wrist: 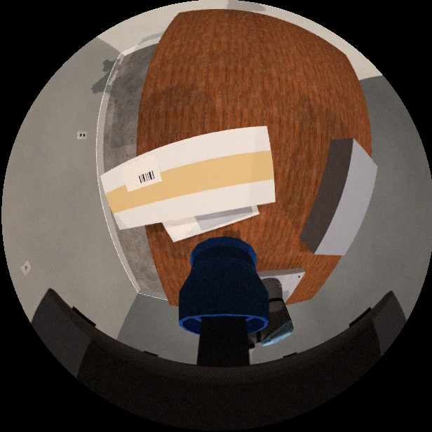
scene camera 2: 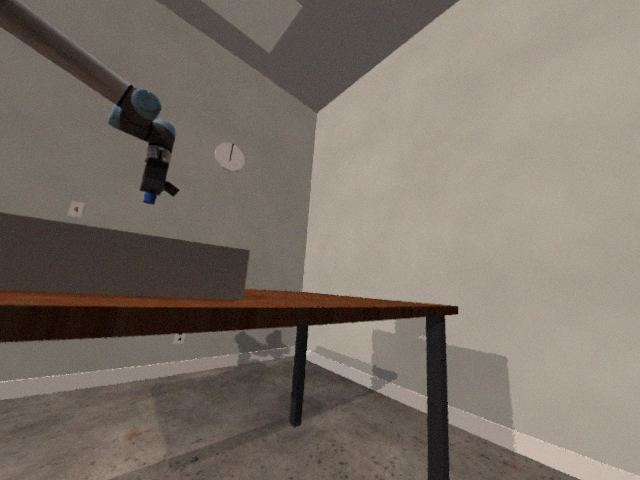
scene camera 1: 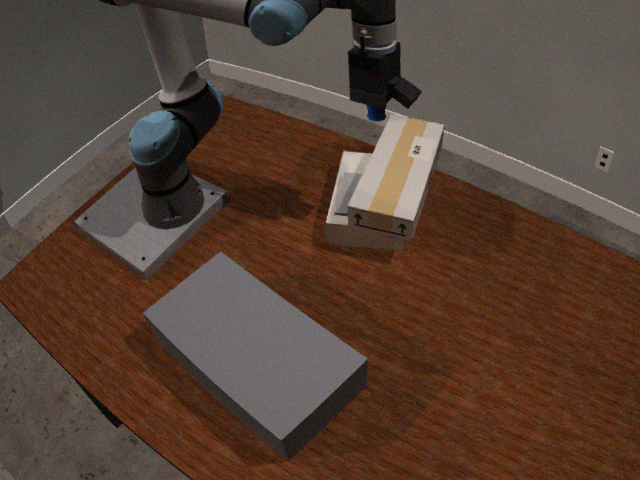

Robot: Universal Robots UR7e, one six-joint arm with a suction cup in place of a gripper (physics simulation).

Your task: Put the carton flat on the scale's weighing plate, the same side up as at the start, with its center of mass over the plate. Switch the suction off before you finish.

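Places are measured from the arm's base along level axes (x back, y left, z down), in metres.
Pixels of known places: hand, its tool point: (scene camera 2: 149, 202) (scene camera 1: 376, 116); arm's base, origin of its link: (scene camera 1: 173, 205).
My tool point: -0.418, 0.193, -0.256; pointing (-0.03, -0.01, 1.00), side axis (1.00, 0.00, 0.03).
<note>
Ahead of a thing's pixels: the offset from my tool point to its top centre, as dx, dy, dz. "pt": to the spot under its first point. Level surfaces: height alone.
The white carton @(-0.020, +0.080, +0.154) (scene camera 1: 395, 170) (wrist: 200, 172), with tan tape and a barcode label on its top, lies over a white box-like body @(+0.032, +0.045, +0.211) (scene camera 1: 361, 237) (wrist: 181, 229), apparently the scale. A grey panel @(pt +0.059, -0.013, +0.211) (scene camera 1: 347, 193) (wrist: 222, 219) shows beside the carton on that body. The carton covers much of it and reaches past it at the far end. The black arrows on its end point up. How the underside rests is hidden. My gripper, a blue suction cup (scene camera 1: 375, 119) (scene camera 2: 149, 200) (wrist: 223, 246), is open and holds nothing. It points down, apart from the carton, near its far left corner.
A large grey block @(+0.018, -0.419, +0.190) (scene camera 1: 258, 346) (scene camera 2: 124, 263) (wrist: 345, 200) stands on the wooden table @(dz +0.289) (scene camera 1: 491, 335) (scene camera 2: 330, 304) (wrist: 235, 75). The arm's grey base plate (scene camera 1: 111, 222) (wrist: 295, 282) is at the left in scene camera 1. Walls stand behind the table.
</note>
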